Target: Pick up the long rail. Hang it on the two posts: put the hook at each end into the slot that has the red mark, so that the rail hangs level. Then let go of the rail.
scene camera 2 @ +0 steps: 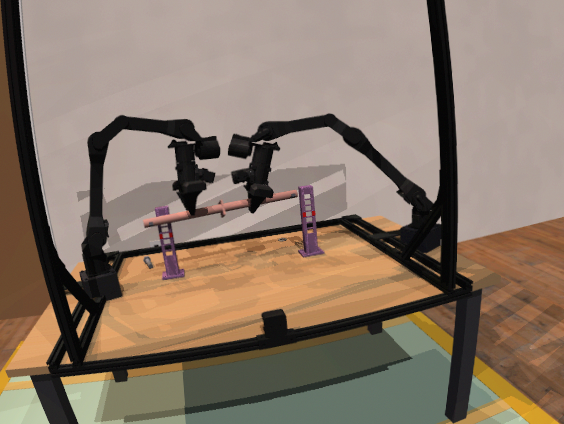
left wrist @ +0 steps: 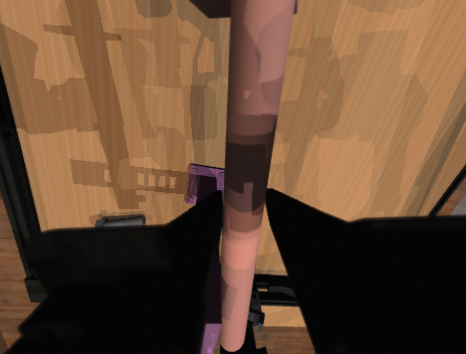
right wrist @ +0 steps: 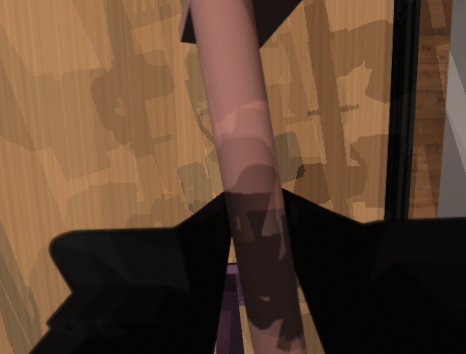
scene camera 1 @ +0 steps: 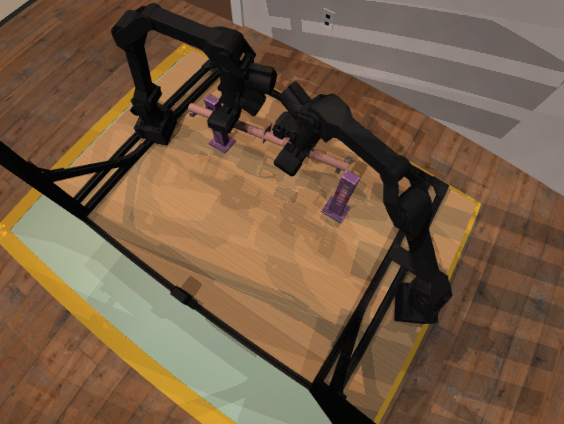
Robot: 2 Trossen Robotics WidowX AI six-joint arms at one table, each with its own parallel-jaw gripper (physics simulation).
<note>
My left gripper grips a pink rail. My right gripper grips the pink rail.
My left gripper is seen too in scene camera 2 and in the left wrist view. My right gripper is seen too in scene camera 2 and in the right wrist view.
</note>
